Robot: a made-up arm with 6 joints.
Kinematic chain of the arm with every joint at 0, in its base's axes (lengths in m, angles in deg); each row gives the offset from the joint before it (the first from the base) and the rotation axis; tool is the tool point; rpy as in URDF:
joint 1: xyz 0 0 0.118 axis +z
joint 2: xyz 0 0 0 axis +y
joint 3: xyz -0.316 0 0.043 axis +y
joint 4: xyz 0.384 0 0.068 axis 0.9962 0 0.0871
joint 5: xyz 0 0 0 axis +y
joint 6: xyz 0.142 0 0.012 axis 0.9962 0 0.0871
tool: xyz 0 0 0 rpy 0 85 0
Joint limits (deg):
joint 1: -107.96..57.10
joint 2: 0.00..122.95
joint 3: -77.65..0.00
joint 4: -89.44..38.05
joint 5: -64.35..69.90
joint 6: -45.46..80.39
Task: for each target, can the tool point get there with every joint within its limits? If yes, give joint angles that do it. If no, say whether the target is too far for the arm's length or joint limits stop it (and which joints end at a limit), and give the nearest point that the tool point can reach.
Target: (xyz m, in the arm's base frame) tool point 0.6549 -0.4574 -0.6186
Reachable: no: too far | nearest point 0.3962 -0.2767 -0.0960 | short by 0.610 m
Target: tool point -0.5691 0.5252 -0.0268
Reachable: no: joint limits stop it (at a limit: joint 1, joint 4, joint 5) | nearest point -0.0361 0.1804 -0.0268 | short by 0.635 m
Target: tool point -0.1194 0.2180 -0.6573
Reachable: no: joint limits stop it (at a limit: joint 1, joint 2) | nearest point 0.0487 0.1612 -0.1628 | short by 0.525 m
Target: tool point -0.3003 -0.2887 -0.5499
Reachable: no: joint limits stop it (at a limit: joint 1, joint 2, joint 4) | nearest point -0.1388 -0.2685 -0.1557 | short by 0.427 m
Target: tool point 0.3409 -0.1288 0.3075
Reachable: yes | joints -21.42 52.23 -35.27 23.94 4.43 70.81
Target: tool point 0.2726 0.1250 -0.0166
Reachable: yes | joints 35.92 101.25 -37.76 -30.42 54.31 18.78
